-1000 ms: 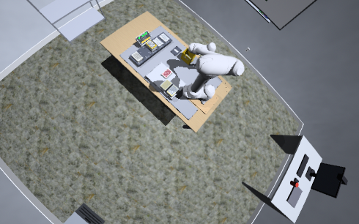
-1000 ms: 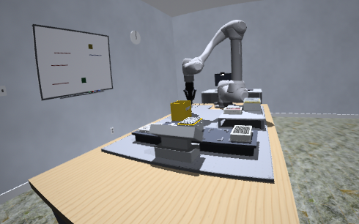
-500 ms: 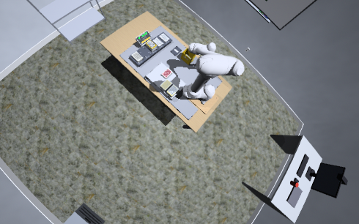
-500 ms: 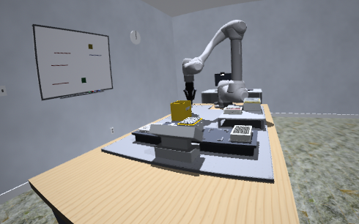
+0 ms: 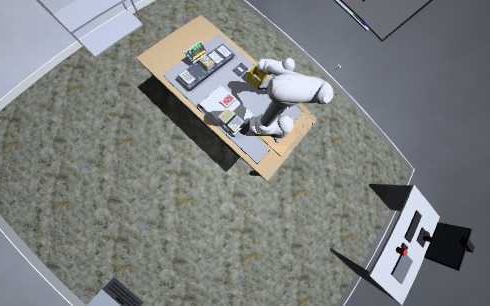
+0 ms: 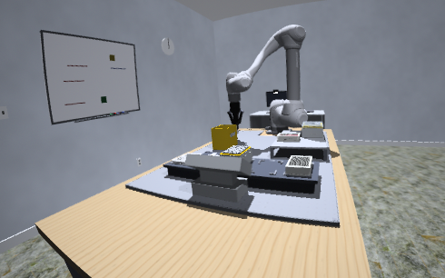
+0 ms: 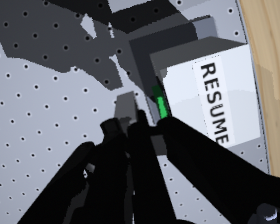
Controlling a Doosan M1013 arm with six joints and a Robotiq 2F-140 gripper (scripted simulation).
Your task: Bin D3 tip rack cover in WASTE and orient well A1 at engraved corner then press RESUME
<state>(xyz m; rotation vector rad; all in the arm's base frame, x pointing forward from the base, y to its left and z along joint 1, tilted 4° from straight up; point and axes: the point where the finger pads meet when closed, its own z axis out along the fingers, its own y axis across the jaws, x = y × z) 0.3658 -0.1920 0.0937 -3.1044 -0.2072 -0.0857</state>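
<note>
Now: hand 1 cm short of the resume key and 3 cm to the left of it. Round my hand: yellow waste bin (21 cm ahead, 5 cm to the left, 4 cm below); then raised shelf (8 cm ahead, 51 cm to the left, 2 cm below); then red-topped labware item (15 cm ahead, 46 cm to the left, 1 cm below).
</note>
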